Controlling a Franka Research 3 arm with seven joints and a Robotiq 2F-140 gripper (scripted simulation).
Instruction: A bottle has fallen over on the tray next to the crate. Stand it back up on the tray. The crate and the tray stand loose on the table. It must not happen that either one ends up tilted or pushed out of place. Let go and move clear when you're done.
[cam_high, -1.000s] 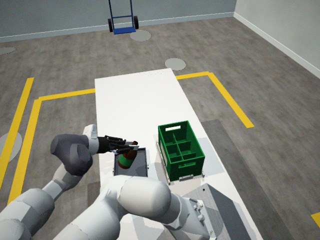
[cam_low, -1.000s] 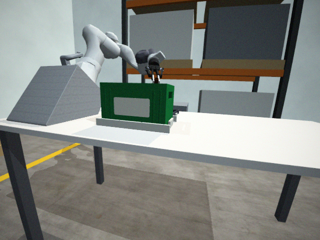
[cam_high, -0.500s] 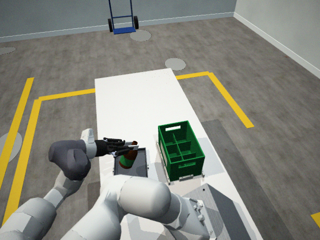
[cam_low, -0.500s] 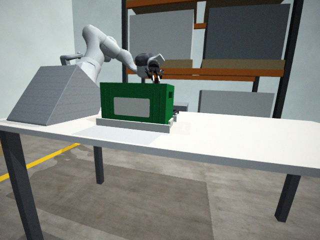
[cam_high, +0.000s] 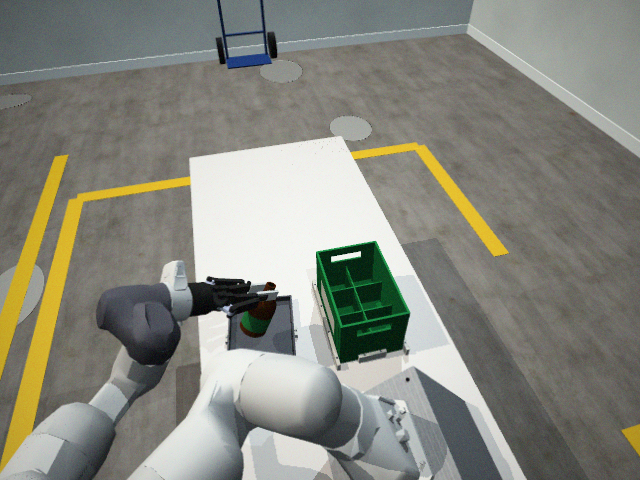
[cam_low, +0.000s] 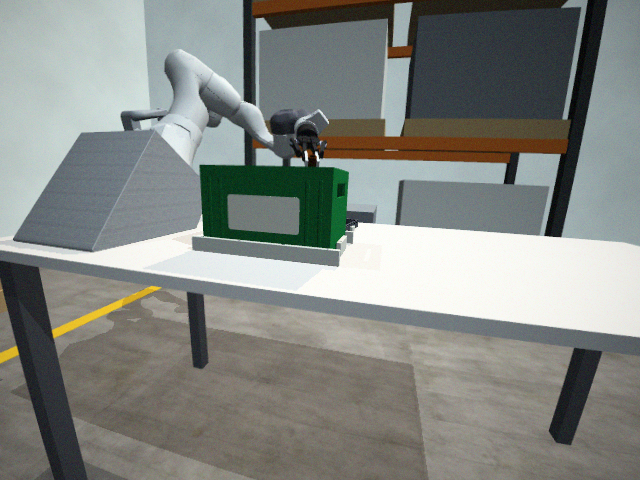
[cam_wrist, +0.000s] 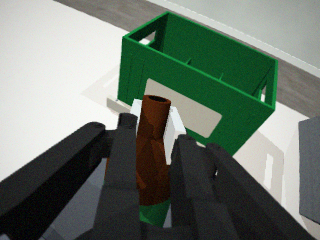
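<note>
Now: hand 60 mm above the brown bottle and 10 mm to the right of it. Round my hand: grey tray (200 mm below, 20 mm to the left, 10 mm ahead); green crate (260 mm to the right, 130 mm below, 30 mm behind).
</note>
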